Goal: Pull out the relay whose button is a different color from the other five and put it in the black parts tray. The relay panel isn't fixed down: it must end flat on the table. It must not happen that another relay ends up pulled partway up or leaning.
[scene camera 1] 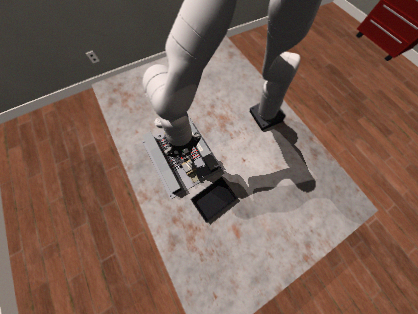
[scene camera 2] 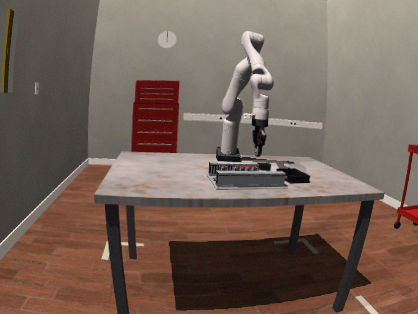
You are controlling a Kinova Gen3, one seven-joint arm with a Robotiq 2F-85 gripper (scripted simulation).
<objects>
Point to a grey relay panel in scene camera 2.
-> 263,178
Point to a black parts tray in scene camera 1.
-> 216,197
</objects>
